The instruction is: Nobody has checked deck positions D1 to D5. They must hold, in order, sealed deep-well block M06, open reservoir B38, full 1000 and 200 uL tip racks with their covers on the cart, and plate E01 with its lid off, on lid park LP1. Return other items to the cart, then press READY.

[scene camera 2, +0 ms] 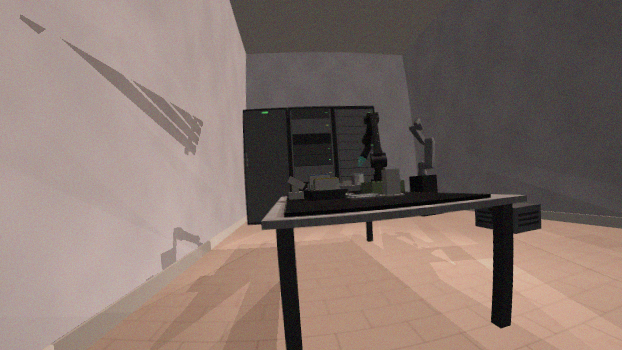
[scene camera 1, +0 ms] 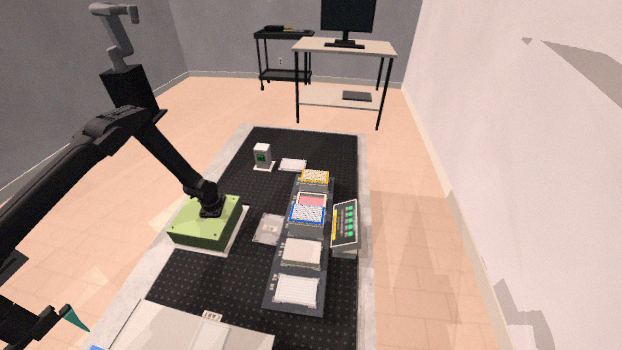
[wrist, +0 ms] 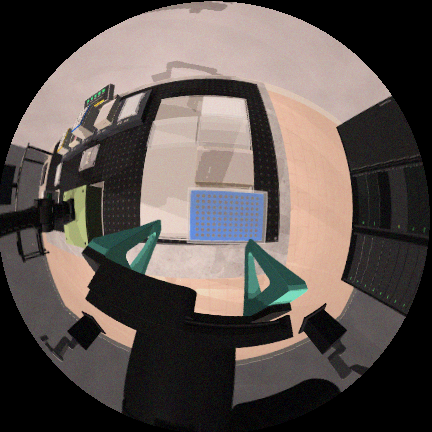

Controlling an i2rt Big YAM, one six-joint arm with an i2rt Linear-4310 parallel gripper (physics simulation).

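Places are measured from the arm's base along level axes (x left, y back, z up), in millimetres.
Pixels of known places: gripper, fingertip midpoint: (scene camera 2: 359, 165) (wrist: 203, 234); arm's base at its link origin: (scene camera 2: 380, 181) (scene camera 1: 213, 206) (wrist: 68, 211).
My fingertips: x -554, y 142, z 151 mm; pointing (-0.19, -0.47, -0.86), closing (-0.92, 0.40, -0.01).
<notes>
For each thing: its top centre in the pictures, then the offset to it from my fingertips. "*": a spot on its surface instead.
- cart at its top centre: (wrist: 196, 148) dy -181, dx -8, dz -161 mm
- beige box at its top centre: (wrist: 224, 163) dy -114, dx -62, dz -125 mm
- orange-topped tip rack at its top centre: (scene camera 1: 314, 175) (scene camera 2: 325, 177) (wrist: 61, 139) dy -577, dx +702, dz -114 mm
- pink reservoir at its top centre: (scene camera 1: 311, 199) (wrist: 75, 132) dy -556, dx +579, dz -148 mm
- whitish closed block at its top centre: (scene camera 1: 302, 250) (wrist: 103, 111) dy -514, dx +335, dz -137 mm
- panel with green lights, surface spot: (scene camera 1: 345, 225) (wrist: 97, 96) * dy -674, dx +415, dz -110 mm
- pale flat pad at a spot on its surface: (scene camera 1: 269, 229) (wrist: 88, 156) * dy -379, dx +482, dz -218 mm
- device with a green display, surface spot: (scene camera 1: 262, 156) * dy -316, dx +874, dz -133 mm
- white flat piece at its top centre: (scene camera 1: 292, 163) dy -470, dx +904, dz -209 mm
My gripper (wrist: 203, 234) (scene camera 2: 361, 161) is open and empty, above the cart (wrist: 165, 197) (scene camera 1: 155, 324); its right fingertip overlaps the near edge of a blue-topped tip rack (wrist: 227, 215) in the wrist view. A beige box (wrist: 223, 166) and a white plate (wrist: 225, 106) are farther along the cart. On the deck strip in scene camera 1, from far to near, stand an orange-topped tip rack (scene camera 1: 314, 176), a pink reservoir (scene camera 1: 311, 200), a blue-topped tip rack (scene camera 1: 307, 214), a whitish closed block (scene camera 1: 301, 252) and a white plate (scene camera 1: 296, 290). Labware codes are unreadable.
A panel with green lights (scene camera 1: 345, 225) (wrist: 99, 96) stands beside the deck. A pale flat pad (scene camera 1: 269, 229) (wrist: 89, 157) lies on its other side. A green block (scene camera 1: 205, 220) (wrist: 75, 215) is under the arm's base. A device with a green display (scene camera 1: 262, 156) stands near a white flat piece (scene camera 1: 293, 164).
</notes>
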